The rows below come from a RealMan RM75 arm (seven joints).
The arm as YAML. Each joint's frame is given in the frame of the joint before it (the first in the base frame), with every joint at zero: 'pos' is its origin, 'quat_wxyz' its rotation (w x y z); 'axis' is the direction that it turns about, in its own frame. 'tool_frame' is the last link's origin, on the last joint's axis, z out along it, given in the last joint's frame.
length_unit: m
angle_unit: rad
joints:
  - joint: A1
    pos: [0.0, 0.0, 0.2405]
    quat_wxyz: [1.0, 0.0, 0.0, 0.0]
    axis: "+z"
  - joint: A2
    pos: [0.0, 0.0, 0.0]
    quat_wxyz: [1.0, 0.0, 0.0, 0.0]
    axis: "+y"
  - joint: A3
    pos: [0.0, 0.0, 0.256]
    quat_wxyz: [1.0, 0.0, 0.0, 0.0]
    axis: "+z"
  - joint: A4
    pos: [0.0, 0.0, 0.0]
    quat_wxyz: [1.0, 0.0, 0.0, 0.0]
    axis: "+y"
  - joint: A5
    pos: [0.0, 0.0, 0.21]
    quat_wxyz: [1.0, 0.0, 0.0, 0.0]
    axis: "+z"
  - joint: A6
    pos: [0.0, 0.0, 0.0]
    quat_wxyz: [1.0, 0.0, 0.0, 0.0]
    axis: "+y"
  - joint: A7
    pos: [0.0, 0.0, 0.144]
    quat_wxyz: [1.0, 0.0, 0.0, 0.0]
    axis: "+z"
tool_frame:
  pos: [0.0, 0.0, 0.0]
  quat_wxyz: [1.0, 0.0, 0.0, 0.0]
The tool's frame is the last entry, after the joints.
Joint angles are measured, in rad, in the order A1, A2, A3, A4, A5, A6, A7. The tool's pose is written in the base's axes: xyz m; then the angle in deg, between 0 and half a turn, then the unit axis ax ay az. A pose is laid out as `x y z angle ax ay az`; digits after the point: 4 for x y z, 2 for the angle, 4 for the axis.
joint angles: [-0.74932 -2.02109 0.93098 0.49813 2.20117 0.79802 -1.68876]
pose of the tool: -0.2787 0.4313 -0.0114 142.42 -0.9553 -0.2956 -0.0075
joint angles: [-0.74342 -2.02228 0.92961 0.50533 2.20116 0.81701 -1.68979]
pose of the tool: -0.2787 0.4288 -0.0120 143.23 -0.9550 -0.2963 -0.0100
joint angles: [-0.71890 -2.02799 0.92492 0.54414 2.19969 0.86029 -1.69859]
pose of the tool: -0.2791 0.4235 -0.0099 144.28 -0.9539 -0.2994 -0.0194
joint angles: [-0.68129 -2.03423 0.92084 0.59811 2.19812 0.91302 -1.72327]
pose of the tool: -0.2817 0.4157 -0.0057 145.31 -0.9502 -0.3102 -0.0309
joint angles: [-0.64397 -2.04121 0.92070 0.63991 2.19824 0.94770 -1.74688]
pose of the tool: -0.2870 0.4070 -0.0032 145.95 -0.9455 -0.3236 -0.0372
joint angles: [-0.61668 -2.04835 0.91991 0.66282 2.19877 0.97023 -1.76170]
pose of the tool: -0.2917 0.3994 -0.0035 146.62 -0.9412 -0.3353 -0.0409
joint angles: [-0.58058 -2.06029 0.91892 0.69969 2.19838 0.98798 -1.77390]
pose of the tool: -0.2968 0.3911 -0.0027 146.66 -0.9372 -0.3457 -0.0455
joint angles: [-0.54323 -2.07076 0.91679 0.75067 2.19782 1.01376 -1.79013]
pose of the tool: -0.3000 0.3838 0.0013 146.49 -0.9341 -0.3533 -0.0519
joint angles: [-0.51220 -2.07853 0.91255 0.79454 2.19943 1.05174 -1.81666]
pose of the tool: -0.3017 0.3761 0.0046 147.14 -0.9292 -0.3648 -0.0592
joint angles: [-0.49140 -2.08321 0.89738 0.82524 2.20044 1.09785 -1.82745]
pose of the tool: -0.3025 0.3693 0.0078 148.24 -0.9261 -0.3712 -0.0670
